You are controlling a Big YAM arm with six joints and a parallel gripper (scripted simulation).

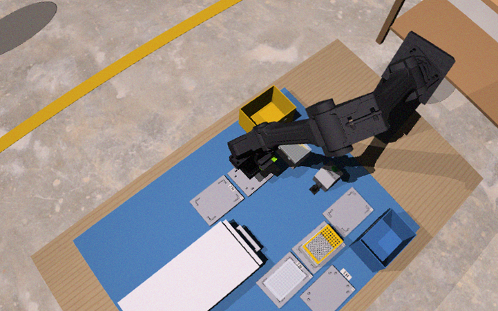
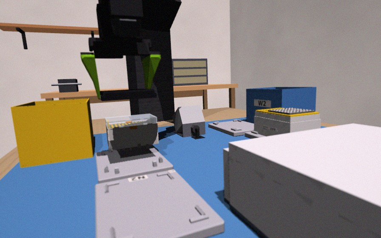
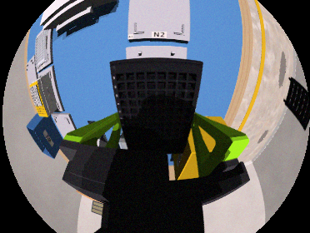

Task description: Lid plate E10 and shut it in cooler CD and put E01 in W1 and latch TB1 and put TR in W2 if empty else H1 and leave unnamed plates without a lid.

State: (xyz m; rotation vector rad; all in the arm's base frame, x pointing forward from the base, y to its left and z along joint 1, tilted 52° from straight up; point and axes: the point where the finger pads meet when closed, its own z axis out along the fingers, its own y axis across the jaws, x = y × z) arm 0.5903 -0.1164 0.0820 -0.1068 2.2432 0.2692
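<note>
Now: the yellow bin W1 140 mm behind my hand, 170 mm to the right of it and 100 mm below it. Round my hand: nest N4: 130 mm below; black plate: right at my hand; tip box TB1: 170 mm behind, 10 mm to the right, 100 mm below.
</note>
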